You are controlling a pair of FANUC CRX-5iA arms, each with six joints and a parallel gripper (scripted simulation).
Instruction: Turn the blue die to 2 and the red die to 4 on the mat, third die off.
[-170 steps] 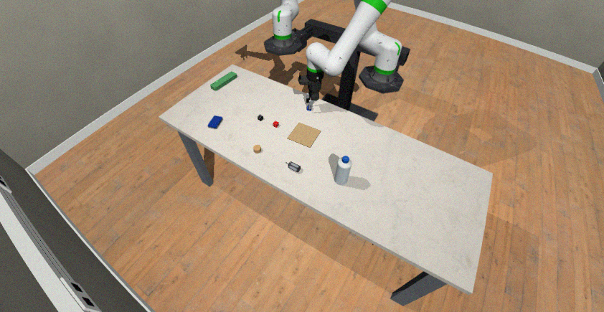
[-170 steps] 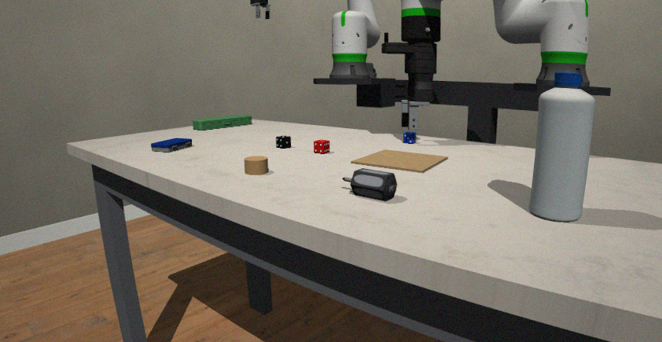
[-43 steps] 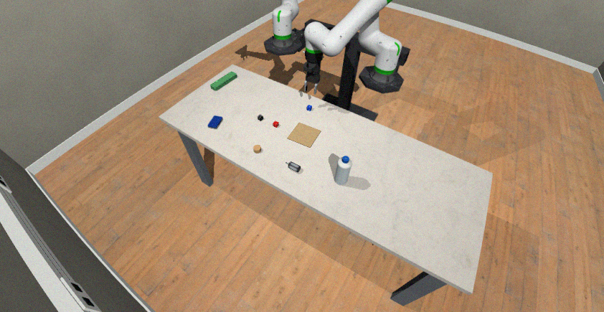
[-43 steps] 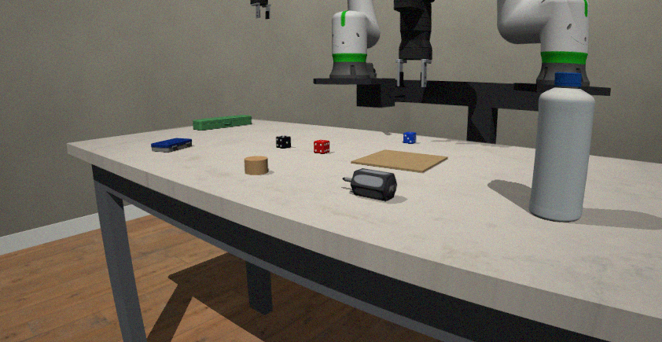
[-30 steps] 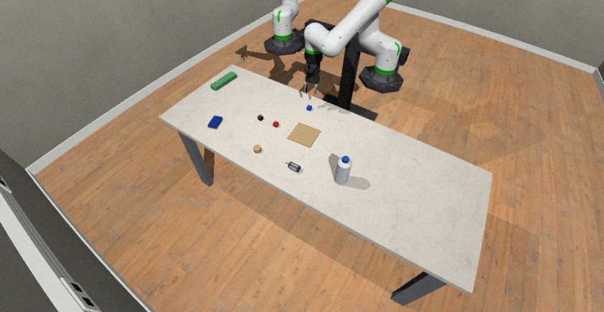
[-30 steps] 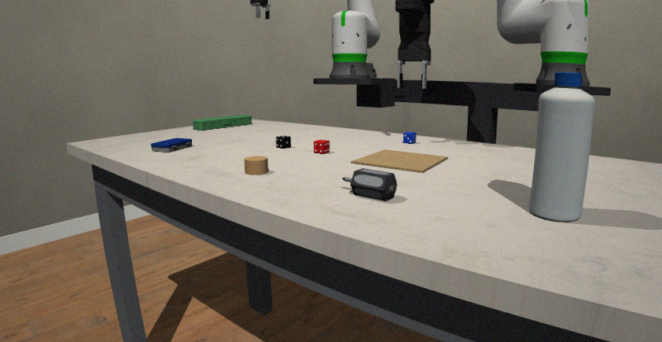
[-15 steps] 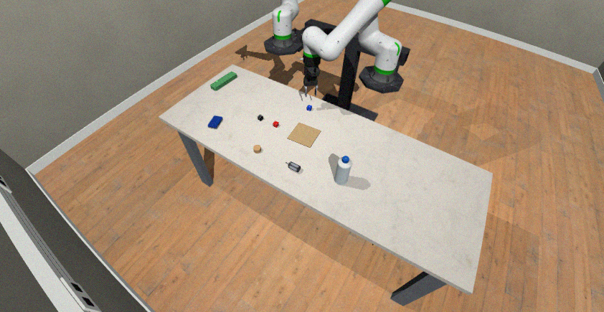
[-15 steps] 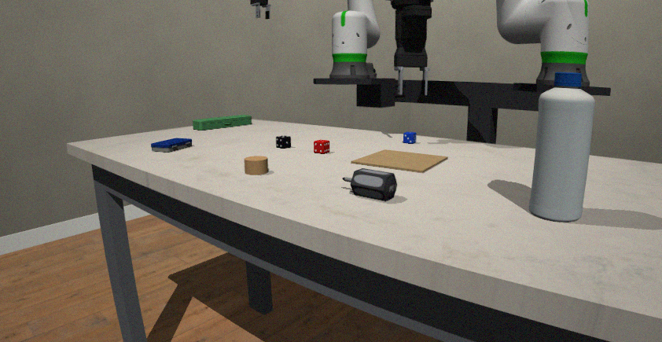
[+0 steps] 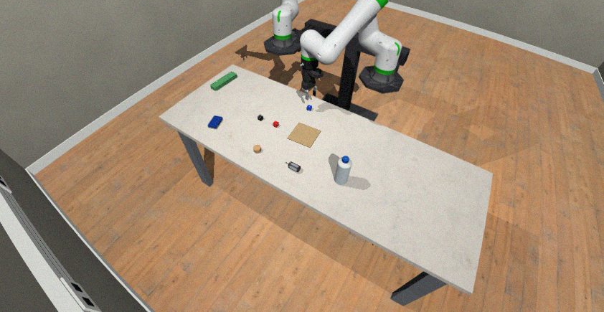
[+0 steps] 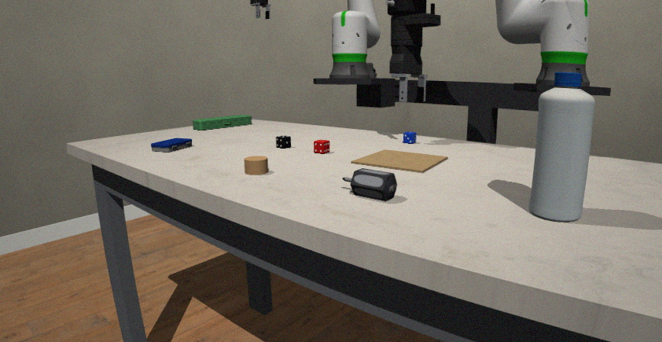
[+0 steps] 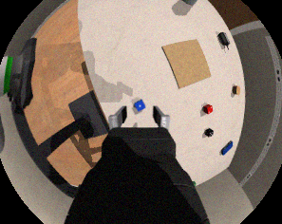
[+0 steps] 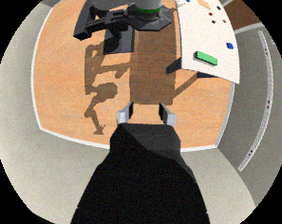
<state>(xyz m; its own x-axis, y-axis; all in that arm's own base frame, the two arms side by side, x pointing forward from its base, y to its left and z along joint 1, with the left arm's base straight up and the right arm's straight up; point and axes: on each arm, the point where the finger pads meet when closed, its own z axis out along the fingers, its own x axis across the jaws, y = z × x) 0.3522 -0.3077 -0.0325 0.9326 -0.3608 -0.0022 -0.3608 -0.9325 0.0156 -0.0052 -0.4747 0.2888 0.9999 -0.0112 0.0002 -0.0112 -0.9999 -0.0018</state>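
Note:
Now: the blue die 10 cm below my left hand and 1 cm to the right of it. Round my left hand: black die (23 cm ahead, 20 cm to the right, 10 cm below); tan mat (19 cm ahead, 12 cm below, 8 cm to the left); red die (22 cm ahead, 10 cm below, 9 cm to the right).

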